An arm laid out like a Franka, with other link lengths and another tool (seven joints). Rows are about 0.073 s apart.
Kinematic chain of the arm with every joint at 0, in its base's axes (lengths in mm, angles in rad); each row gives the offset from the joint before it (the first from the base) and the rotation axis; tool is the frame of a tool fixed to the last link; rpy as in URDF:
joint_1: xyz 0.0 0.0 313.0 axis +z
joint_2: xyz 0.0 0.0 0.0 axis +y
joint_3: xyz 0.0 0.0 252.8 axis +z
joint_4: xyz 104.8 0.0 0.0 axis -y
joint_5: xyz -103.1 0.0 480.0 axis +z
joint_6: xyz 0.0 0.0 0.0 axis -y
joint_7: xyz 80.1 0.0 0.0 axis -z
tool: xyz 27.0 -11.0 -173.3 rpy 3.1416 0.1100 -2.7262
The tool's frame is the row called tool.
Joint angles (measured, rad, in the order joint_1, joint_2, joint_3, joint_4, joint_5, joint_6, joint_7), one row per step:
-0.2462 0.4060 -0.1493 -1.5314 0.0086 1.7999 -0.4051
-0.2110 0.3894 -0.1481 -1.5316 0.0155 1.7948 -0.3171
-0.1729 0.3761 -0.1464 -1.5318 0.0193 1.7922 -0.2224
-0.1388 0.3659 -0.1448 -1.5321 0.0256 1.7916 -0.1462
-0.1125 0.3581 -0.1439 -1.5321 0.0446 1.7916 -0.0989
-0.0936 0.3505 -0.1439 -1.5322 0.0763 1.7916 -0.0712
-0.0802 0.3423 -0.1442 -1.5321 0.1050 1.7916 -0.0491
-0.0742 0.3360 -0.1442 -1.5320 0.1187 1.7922 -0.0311
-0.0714 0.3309 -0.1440 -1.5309 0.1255 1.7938 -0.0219
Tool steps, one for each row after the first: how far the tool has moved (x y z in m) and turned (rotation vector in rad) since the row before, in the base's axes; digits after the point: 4 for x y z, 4 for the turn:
0.0095 0.0246 0.0121 -0.0073 -0.0135 -0.0535
0.0091 0.0268 0.0098 -0.0092 -0.0115 -0.0557
0.0075 0.0250 0.0075 -0.0036 -0.0110 -0.0422
0.0057 0.0215 0.0058 0.0120 -0.0123 -0.0259
0.0043 0.0178 0.0055 0.0261 -0.0142 -0.0184
0.0030 0.0133 0.0062 0.0242 -0.0134 -0.0175
0.0013 0.0060 0.0049 0.0110 -0.0086 -0.0160
0.0011 0.0029 0.0047 0.0050 -0.0084 -0.0082

